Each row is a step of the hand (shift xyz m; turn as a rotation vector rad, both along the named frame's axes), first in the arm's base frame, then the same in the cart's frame.
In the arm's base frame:
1: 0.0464 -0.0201 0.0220 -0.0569 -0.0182 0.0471
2: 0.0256 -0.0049 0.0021 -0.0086 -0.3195 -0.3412
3: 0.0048 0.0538 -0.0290 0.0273 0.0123 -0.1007
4: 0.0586 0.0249 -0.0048 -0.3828 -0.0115 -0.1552
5: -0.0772 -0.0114 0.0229 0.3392 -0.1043 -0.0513
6: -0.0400 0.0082 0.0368 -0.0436 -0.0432 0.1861
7: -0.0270 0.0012 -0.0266 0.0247 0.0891 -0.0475
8: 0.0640 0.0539 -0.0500 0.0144 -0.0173 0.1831
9: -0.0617 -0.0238 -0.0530 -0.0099 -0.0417 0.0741
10: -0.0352 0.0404 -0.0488 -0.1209 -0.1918 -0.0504
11: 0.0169 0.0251 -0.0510 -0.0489 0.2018 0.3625
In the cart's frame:
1: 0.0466 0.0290 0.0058 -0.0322 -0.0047 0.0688
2: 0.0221 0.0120 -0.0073 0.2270 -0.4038 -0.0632
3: -0.0312 0.0088 -0.0521 0.0172 -0.0510 -0.0902
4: 0.0267 0.0387 -0.0433 -0.2662 -0.3087 0.0679
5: -0.0504 -0.0286 0.0570 0.3230 0.0835 -0.1313
6: -0.0370 0.0098 0.0395 -0.0129 0.0875 0.1749
7: -0.0193 -0.0318 -0.0074 -0.0393 0.0234 -0.0933
8: 0.0135 0.0240 -0.0935 0.0125 0.1276 0.1326
9: -0.0266 -0.0804 0.0031 0.0169 0.0264 0.0797
10: -0.0506 -0.0321 -0.0408 0.0428 -0.1922 0.1232
11: -0.0017 -0.0149 -0.0574 -0.1912 0.3311 0.1683

